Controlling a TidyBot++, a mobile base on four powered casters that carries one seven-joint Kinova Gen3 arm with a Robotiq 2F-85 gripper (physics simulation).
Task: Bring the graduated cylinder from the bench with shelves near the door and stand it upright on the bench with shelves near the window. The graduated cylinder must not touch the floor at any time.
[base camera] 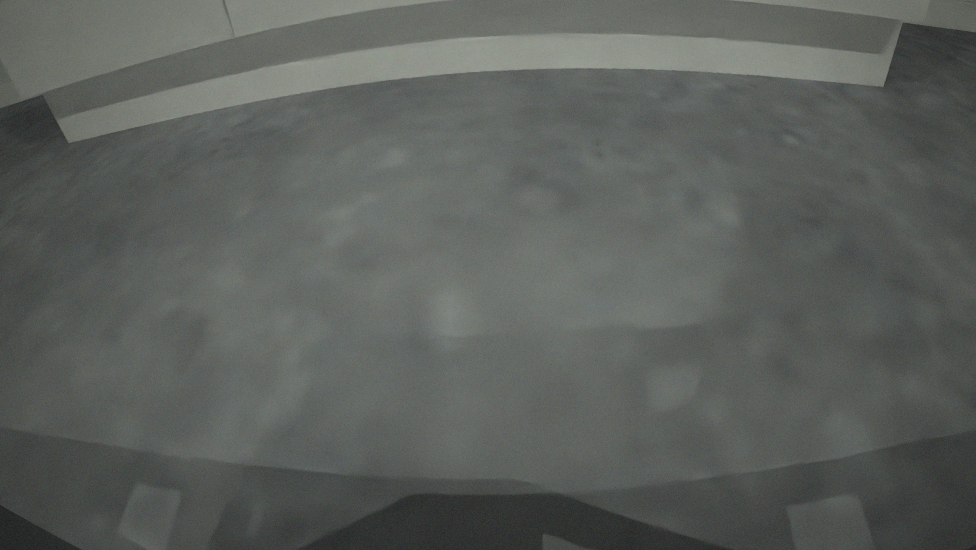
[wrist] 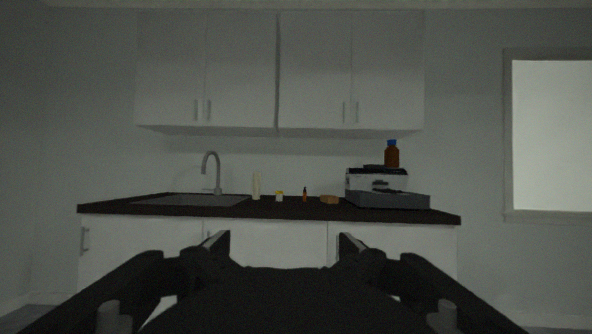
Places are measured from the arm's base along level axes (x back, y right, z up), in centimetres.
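Pixels of known places: gripper, fingertip midpoint: (wrist: 285,243).
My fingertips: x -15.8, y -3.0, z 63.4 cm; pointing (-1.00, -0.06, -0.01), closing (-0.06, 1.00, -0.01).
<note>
Behind a point stands the place of what it marks.
My gripper (wrist: 285,243) {y -3.0, x -15.8, z 63.4 cm} is open and empty in the wrist view, with its two fingertips wide apart in front of the white base cabinets of a sink counter. The graduated cylinder cannot be made out in either view. The bench with shelves near the door and the bench with shelves near the window do not show in either view.
A dark countertop (wrist: 280,212) {y -9.2, x -90.4, z 50.5 cm} carries a sink (wrist: 192,200) {y -76.3, x -138.1, z 47.6 cm}, small bottles and a grey-white machine (wrist: 377,180) {y 47.7, x -117.8, z 65.9 cm} with a brown bottle (wrist: 391,156) {y 57.9, x -121.3, z 81.2 cm} on top. Wall cabinets (wrist: 240,70) {y -39.9, x -121.1, z 134.3 cm} hang above; a window (wrist: 552,135) {y 193.5, x -147.4, z 103.1 cm} is at right. A cabinet base (base camera: 546,51) {y 5.4, x -98.1, z -36.4 cm} crosses the floor ahead.
</note>
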